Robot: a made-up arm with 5 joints.
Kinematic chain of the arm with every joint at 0, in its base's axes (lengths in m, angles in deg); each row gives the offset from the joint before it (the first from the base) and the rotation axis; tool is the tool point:
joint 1: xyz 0 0 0.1 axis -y
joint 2: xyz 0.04 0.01 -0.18 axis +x
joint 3: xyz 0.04 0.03 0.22 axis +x
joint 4: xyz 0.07 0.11 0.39 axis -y
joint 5: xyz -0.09 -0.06 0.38 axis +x
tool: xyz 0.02 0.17 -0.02
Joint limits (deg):
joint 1: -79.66..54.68
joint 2: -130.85..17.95
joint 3: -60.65..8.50
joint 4: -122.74..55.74
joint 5: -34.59..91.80
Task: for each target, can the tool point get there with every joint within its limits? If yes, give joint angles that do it. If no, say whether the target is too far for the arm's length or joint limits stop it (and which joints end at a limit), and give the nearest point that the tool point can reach.
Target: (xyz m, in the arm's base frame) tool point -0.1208 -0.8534 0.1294
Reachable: no: joint limits stop it (at a limit: joint 2, joint 3, joint 4, joint 5) | nearest point -0.7081 -0.2574 0.2723 | short by 0.849 m
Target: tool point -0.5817 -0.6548 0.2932
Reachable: no: joint limits stop it (at a limit: joint 1, joint 2, joint 3, joint 5) | nearest point -0.7696 -0.3319 0.3836 | short by 0.384 m
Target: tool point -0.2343 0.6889 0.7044
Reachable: yes | joints 24.21 -18.20 -10.68 5.89 30.90
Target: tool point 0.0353 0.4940 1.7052
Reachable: no: too far | nearest point 0.0214 0.3236 1.0727 | short by 0.655 m
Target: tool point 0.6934 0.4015 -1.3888
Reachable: no: too far | nearest point 0.5455 0.3350 -1.0713 | short by 0.357 m
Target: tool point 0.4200 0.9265 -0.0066
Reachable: yes | joints -65.69 -22.20 -32.60 -23.26 37.16
